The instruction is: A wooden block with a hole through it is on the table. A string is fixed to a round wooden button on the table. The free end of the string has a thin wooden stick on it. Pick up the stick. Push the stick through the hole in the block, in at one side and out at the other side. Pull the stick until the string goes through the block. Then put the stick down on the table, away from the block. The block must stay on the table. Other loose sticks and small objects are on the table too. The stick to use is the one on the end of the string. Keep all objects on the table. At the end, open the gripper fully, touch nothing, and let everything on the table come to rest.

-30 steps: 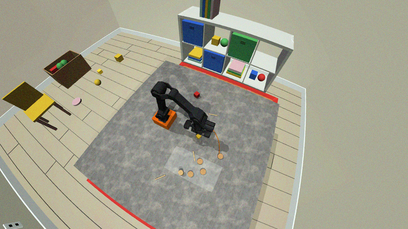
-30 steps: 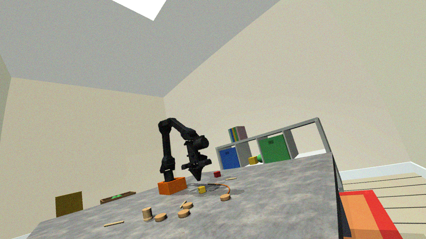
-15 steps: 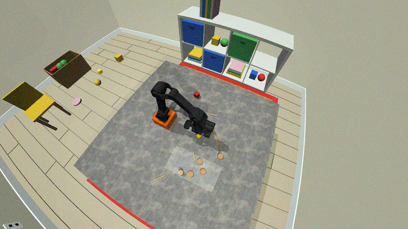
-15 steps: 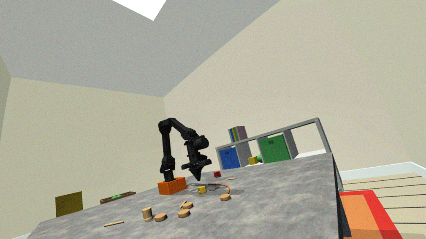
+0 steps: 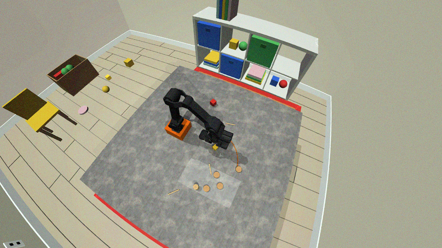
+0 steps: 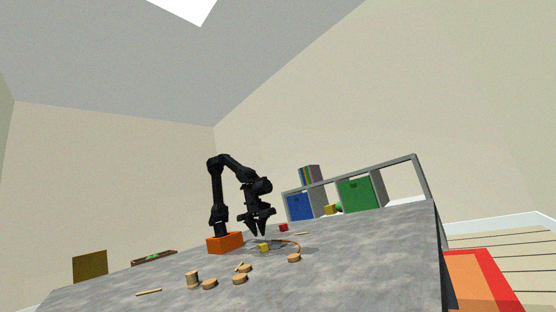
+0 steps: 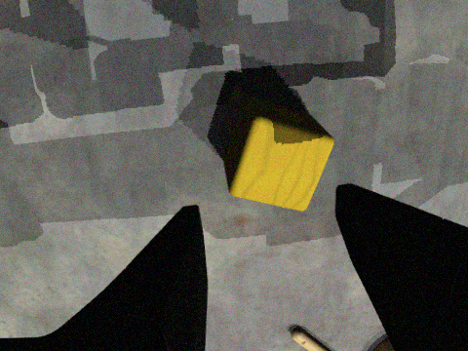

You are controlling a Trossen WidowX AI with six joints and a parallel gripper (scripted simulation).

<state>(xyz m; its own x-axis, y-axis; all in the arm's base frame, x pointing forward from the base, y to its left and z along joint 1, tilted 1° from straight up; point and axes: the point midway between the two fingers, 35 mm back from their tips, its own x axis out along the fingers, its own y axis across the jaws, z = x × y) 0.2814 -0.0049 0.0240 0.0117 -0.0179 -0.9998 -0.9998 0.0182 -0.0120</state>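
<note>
Right now the yellow wooden block is 1 cm ahead of my gripper tip and 5 cm below it. The rest, counted from my gripper tip: round wooden button 21 cm ahead, 8 cm to the right, 5 cm below; then thin wooden stick 3 cm behind, 14 cm to the left, 6 cm below; then short wooden cylinder 29 cm to the right, 4 cm below.
</note>
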